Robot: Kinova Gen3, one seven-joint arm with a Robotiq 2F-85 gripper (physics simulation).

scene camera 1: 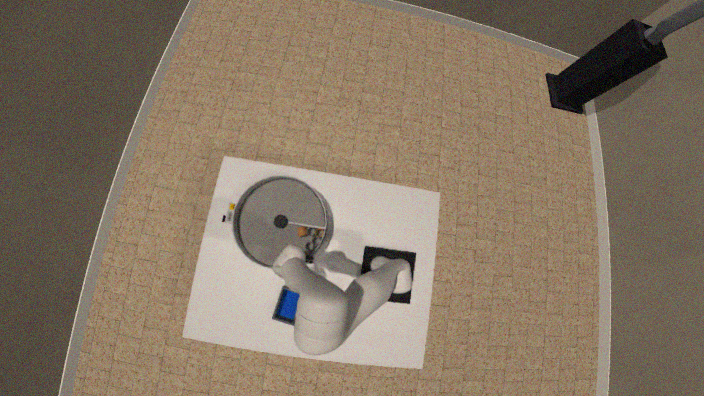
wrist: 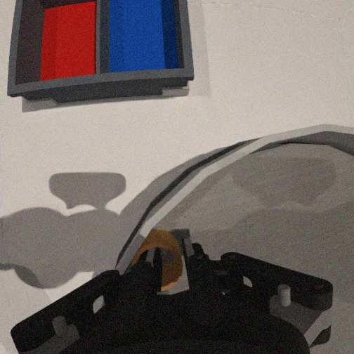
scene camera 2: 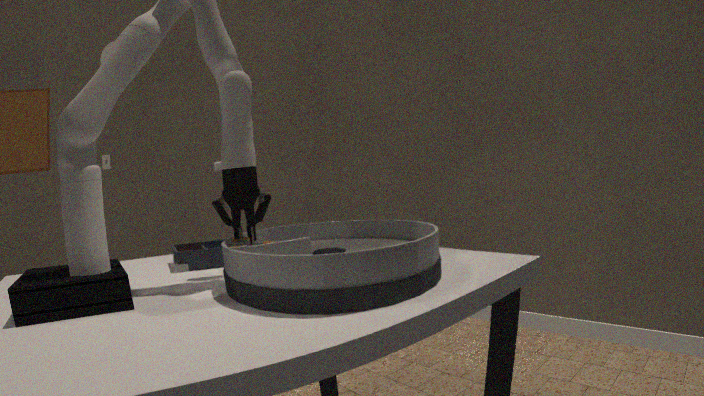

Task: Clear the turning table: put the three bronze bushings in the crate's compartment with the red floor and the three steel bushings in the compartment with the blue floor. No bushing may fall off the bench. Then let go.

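Seen in the pictures: arm's base, origin of the base link: (scene camera 2: 90,271).
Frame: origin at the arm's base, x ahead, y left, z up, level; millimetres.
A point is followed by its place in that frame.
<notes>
The grey turning table (scene camera 1: 265,200) {x 556, y -254, z -11 mm} (scene camera 2: 330,275) {x 340, y -327, z -3 mm} (wrist: 280,200) has a high rim and a straight divider. Bushings are heaped beside the divider: a bronze bushing (scene camera 1: 302,231) {x 364, y -126, z 26 mm} is nearest the hub, with darker steel-looking bushings (scene camera 1: 311,244) closer to the rim; they overlap too much to count. My gripper (scene camera 2: 245,241) {x 365, y -20, z 11 mm} (wrist: 171,251) points down at the pile just inside the rim. Its fingers stand a narrow gap apart, open and holding nothing. In the wrist view a bronze bushing (wrist: 174,270) shows at the fingertips, one finger overlapping its bore. The crate (scene camera 2: 200,260) {x 314, y 155, z -41 mm} (wrist: 102,80) shows bare red and blue floor parts.
The crate is partly hidden under the arm in scene camera 1, where its blue floor (scene camera 1: 288,304) {x 403, y 212, z -58 mm} shows. The arm's black base (scene camera 2: 70,295) {x -52, y -78, z -22 mm} stands on the white bench (scene camera 1: 390,205) {x -49, y -296, z -65 mm}. Small yellow and black marks lie beside the turning table, near the bench's edge.
</notes>
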